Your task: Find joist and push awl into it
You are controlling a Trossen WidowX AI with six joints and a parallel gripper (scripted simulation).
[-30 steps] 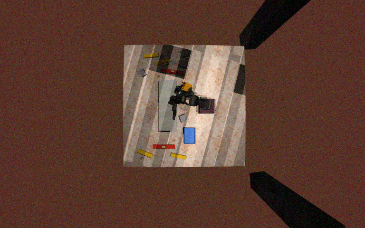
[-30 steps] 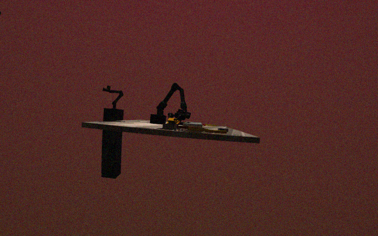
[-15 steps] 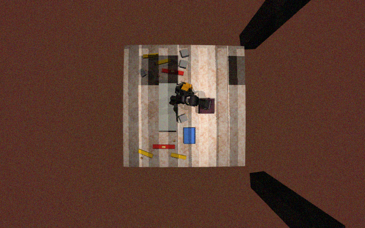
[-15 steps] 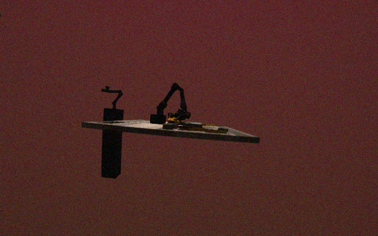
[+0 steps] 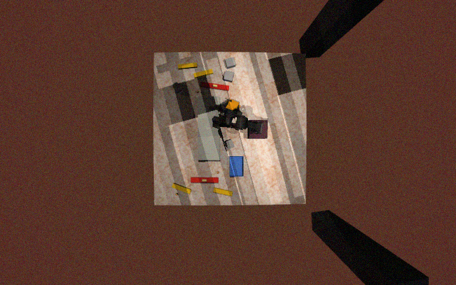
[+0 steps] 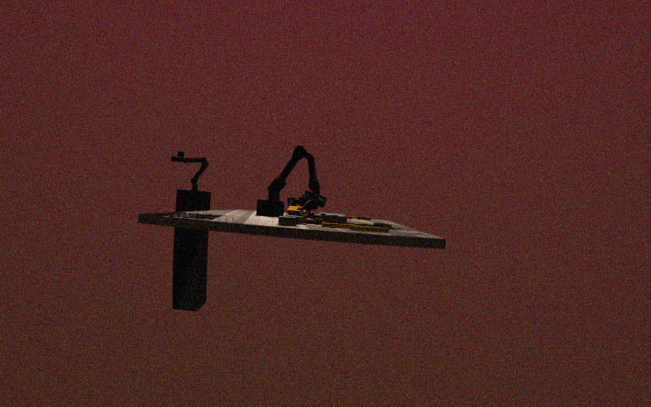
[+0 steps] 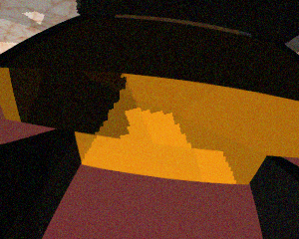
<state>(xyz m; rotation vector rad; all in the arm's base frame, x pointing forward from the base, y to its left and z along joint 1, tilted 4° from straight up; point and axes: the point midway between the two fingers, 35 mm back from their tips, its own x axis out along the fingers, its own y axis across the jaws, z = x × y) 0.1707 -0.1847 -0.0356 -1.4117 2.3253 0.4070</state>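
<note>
The stud finder is 1 cm to the right of my gripper tip, 1 cm below it and 1 cm ahead of it. From my gripper tip the other things lie so: blue tray 51 cm to the left, 5 cm below, 3 cm ahead; awl 6 cm below, 4 cm to the right, 2 cm ahead.
</note>
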